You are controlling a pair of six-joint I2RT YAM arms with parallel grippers.
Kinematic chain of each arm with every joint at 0, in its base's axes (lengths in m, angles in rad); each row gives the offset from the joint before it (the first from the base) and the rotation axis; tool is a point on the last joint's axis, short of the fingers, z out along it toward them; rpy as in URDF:
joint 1: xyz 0 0 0.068 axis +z
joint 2: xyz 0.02 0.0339 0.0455 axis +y
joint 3: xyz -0.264 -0.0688 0 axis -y
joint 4: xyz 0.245 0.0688 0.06 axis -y
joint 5: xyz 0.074 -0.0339 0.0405 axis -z
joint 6: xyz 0.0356 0 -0.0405 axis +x
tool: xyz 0 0 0 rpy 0 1.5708 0
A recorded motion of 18 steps. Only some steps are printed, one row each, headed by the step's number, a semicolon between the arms.
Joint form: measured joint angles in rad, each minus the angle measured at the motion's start. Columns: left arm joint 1, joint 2, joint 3, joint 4, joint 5, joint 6; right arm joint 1, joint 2, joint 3, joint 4, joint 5, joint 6.
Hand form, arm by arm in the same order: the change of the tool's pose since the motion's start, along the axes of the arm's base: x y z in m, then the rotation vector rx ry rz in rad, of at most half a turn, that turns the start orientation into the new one. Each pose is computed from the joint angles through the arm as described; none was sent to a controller.
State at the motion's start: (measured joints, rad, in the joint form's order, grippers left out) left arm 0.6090 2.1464 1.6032 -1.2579 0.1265 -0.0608; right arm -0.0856 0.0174 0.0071 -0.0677 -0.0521 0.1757
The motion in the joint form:
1: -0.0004 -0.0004 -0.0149 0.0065 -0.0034 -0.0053; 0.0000 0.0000 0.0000 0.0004 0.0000 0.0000
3: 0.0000 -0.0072 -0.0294 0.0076 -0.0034 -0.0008; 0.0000 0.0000 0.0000 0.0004 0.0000 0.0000
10: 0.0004 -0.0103 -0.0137 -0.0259 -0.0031 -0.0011; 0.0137 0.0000 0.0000 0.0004 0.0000 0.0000
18: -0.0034 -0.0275 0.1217 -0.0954 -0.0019 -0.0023; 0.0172 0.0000 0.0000 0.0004 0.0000 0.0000
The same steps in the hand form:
1: -0.0017 -0.0012 -0.0032 -0.0012 0.0097 0.0039; 0.0000 0.0000 0.0000 0.0000 -0.0004 0.0000
3: -0.0041 -0.0027 -0.0039 -0.0055 0.0141 0.0000; 0.0000 0.0000 0.0000 0.0000 -0.0004 0.0000
10: -0.0048 -0.0030 0.0014 -0.0142 0.0260 0.0007; 0.0001 0.0015 0.0000 0.0000 -0.0004 0.0137
18: 0.0074 0.0036 0.0393 0.0324 -0.0426 -0.0015; 0.0001 0.0019 0.0000 0.0000 -0.0004 0.0172

